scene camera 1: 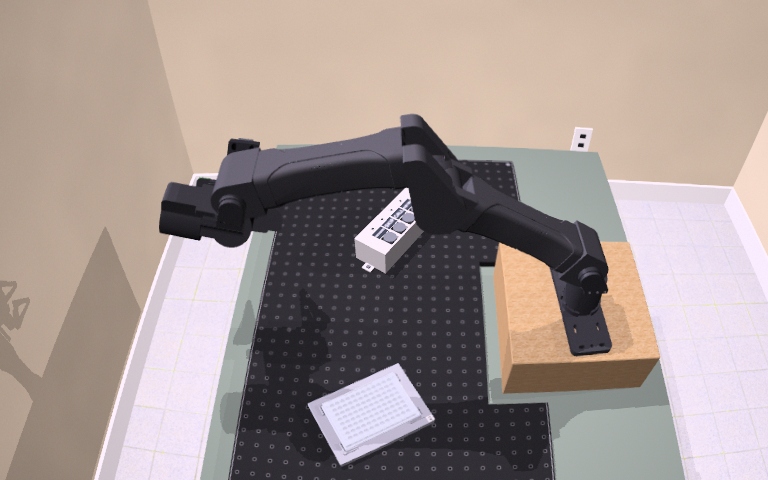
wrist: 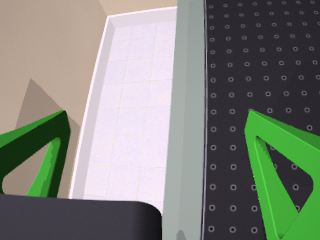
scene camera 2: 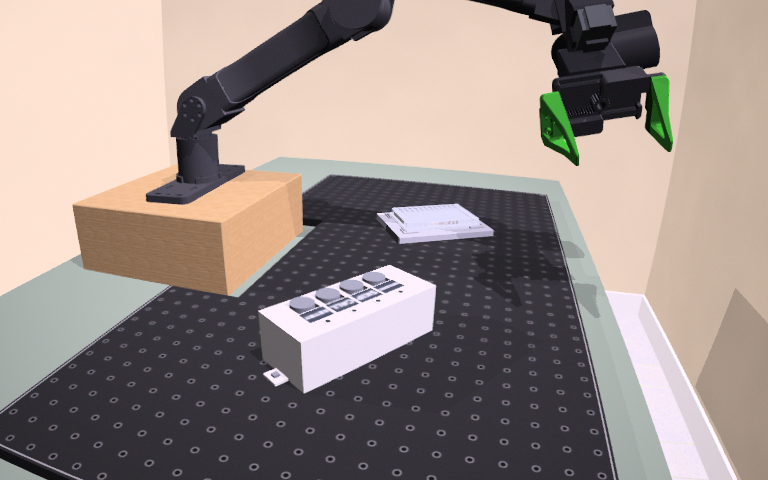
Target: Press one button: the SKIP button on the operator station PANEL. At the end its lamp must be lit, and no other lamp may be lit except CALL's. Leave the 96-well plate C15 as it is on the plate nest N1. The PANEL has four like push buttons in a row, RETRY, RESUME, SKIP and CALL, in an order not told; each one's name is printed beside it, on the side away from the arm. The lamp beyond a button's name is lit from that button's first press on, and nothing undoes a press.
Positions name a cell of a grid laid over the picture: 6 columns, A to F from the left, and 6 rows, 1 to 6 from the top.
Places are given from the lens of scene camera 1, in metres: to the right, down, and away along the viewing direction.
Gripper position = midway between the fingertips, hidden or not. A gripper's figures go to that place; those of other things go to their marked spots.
gripper (scene camera 1: B3): -0.23, -0.08, 0.94
96-well plate C15 (scene camera 1: C5): -0.01, 0.23, 0.89
white panel (scene camera 1: C4): -0.02, 0.01, 1.05
The marked spots on the white panel and the 96-well plate C15 are 0.28 m apart.
